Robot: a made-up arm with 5 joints.
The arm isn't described. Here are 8 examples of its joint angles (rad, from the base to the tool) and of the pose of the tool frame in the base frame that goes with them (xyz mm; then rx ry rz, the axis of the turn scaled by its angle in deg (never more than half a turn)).
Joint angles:
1: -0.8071 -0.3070 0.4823 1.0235 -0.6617
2: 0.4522 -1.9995 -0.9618 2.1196 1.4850
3: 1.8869 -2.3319 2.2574 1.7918 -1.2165
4: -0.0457 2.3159 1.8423 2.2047 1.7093
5: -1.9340 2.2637 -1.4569 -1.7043 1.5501
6: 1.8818 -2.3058 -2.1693 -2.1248 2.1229
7: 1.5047 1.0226 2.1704 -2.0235 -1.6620
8: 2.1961 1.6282 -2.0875 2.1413 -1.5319
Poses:
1: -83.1 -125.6 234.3 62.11 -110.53 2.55
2: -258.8 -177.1 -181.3 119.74 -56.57 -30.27
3: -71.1 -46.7 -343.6 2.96 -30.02 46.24
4: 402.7 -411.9 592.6 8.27 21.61 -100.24
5: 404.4 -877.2 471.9 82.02 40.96 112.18
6: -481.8 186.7 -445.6 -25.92 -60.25 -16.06
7: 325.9 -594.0 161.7 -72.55 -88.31 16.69
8: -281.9 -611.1 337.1 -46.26 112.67 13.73
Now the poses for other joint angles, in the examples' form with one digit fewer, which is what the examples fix.
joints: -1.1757 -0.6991 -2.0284 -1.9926 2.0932
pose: 173 301 -352 -88.6 120.4 -47.1
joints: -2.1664 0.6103 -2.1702 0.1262 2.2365
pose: 679 -393 62 10.0 123.8 -34.7
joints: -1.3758 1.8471 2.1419 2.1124 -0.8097
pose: -55 -721 346 -64.4 -73.7 -129.9
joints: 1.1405 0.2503 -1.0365 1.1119 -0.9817
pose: -197 -152 134 6.4 67.5 -54.7
